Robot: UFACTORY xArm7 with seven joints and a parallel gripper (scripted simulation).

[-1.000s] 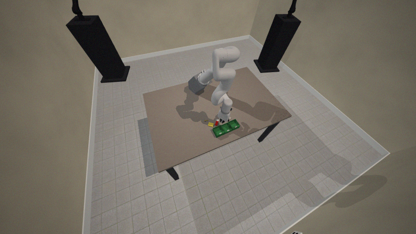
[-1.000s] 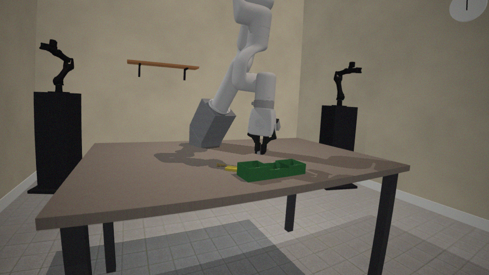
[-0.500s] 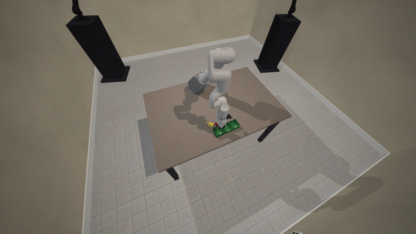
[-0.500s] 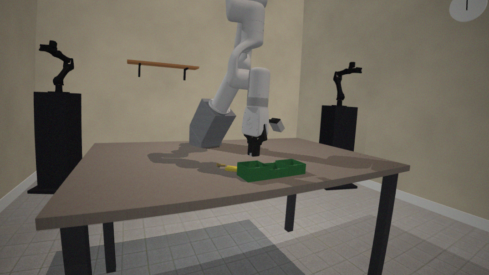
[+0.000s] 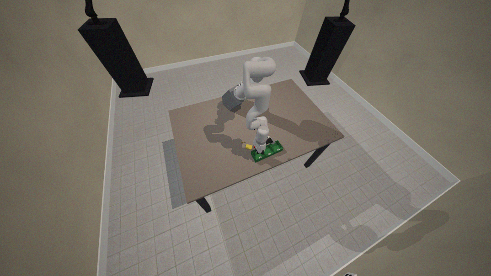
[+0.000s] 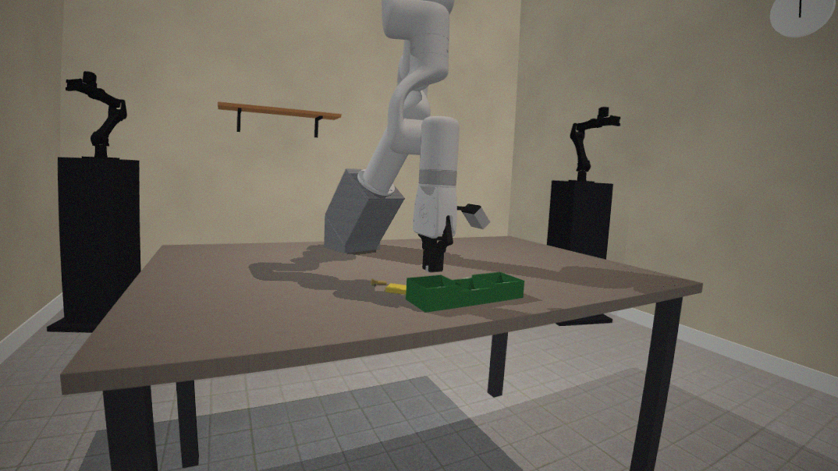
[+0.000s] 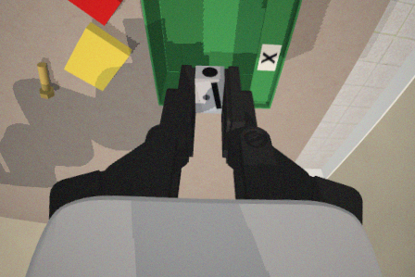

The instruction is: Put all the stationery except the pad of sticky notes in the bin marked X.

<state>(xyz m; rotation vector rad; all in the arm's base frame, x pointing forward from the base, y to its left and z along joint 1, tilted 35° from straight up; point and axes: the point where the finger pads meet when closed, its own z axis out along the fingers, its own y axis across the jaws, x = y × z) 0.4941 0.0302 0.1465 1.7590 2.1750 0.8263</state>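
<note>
The red eraser is 110 mm behind my hand, 80 mm below it and 10 mm to the left of it. Round my hand: green bin row: 80 mm to the left, 70 mm below, 20 mm behind; grey pencil sharpener: 10 mm below; yellow sticky-note pad: 80 mm below, 80 mm behind, 50 mm to the right.
</note>
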